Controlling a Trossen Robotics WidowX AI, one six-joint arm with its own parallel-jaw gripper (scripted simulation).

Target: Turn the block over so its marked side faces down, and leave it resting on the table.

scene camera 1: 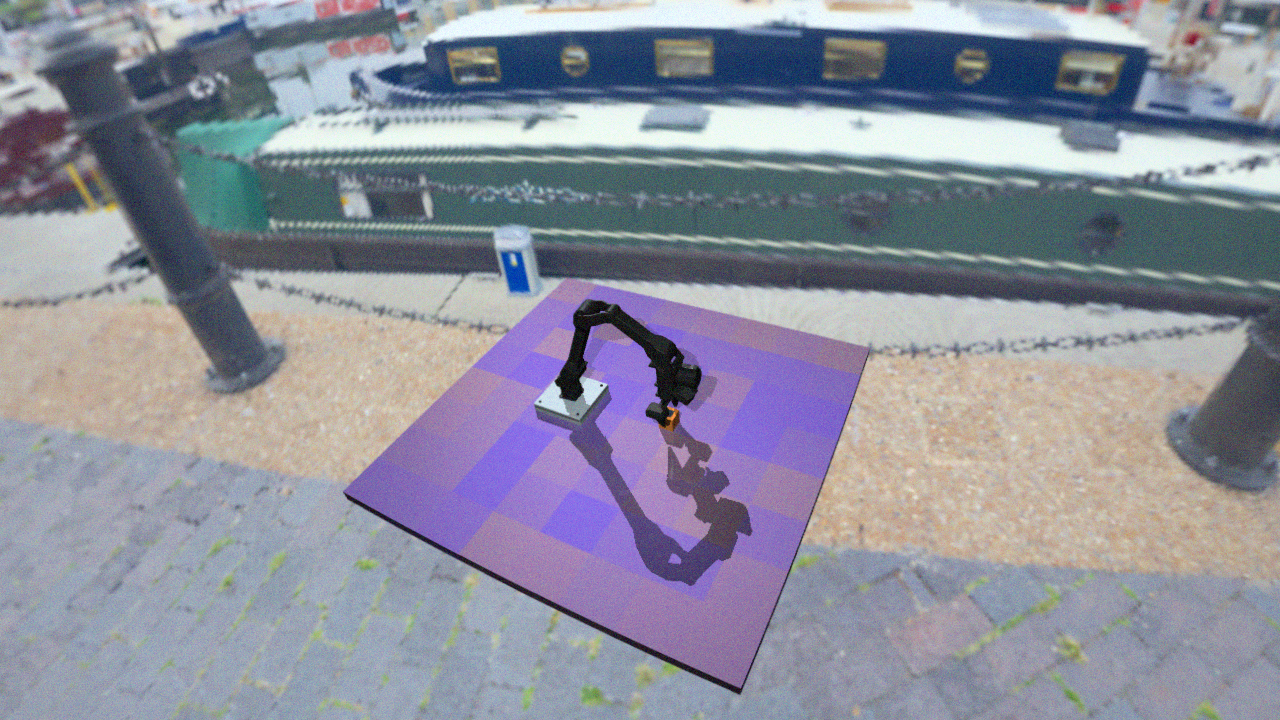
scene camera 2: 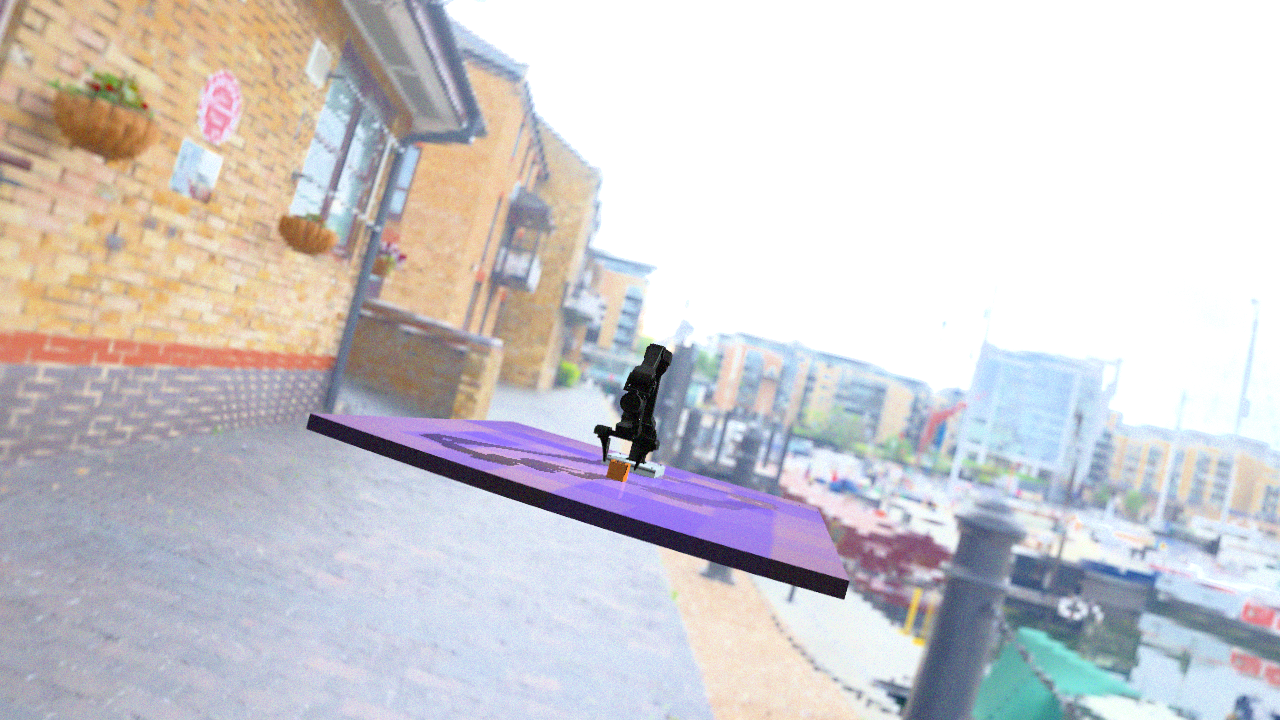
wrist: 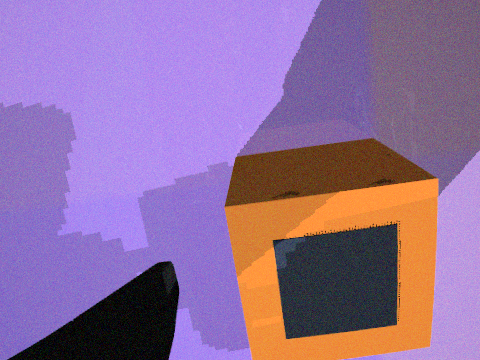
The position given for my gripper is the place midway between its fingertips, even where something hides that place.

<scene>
My gripper [scene camera 2: 619,466] is open, holding nothing.
My gripper also shows in scene camera 1 [scene camera 1: 669,415].
</scene>
